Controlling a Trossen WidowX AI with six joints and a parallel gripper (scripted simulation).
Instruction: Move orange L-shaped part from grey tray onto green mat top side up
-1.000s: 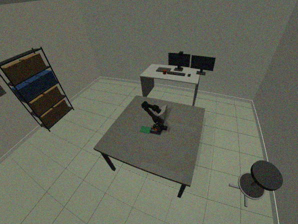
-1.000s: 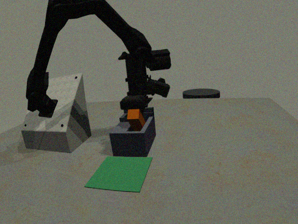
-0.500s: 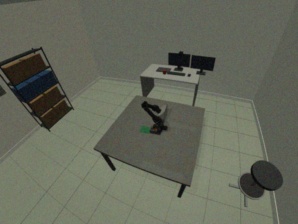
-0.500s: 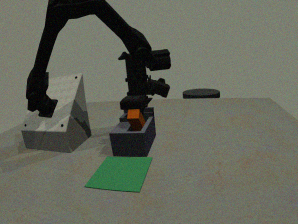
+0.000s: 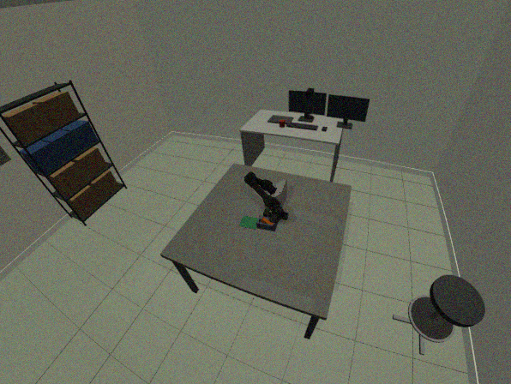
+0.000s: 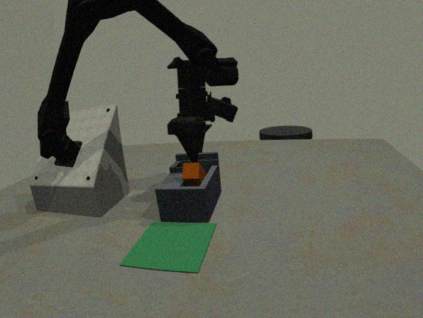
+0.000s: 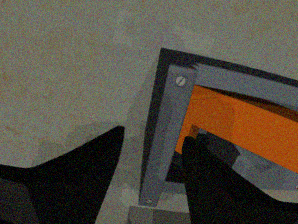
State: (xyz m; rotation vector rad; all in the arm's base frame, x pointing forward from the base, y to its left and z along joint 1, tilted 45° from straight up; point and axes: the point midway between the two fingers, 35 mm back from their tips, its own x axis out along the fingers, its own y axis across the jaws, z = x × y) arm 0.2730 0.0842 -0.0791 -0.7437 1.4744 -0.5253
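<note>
Right now my gripper tip is 5 cm to the left of the orange L-shaped part and 3 cm above it. Round my gripper tip: green mat: 3 cm ahead, 23 cm to the right, 9 cm below.
</note>
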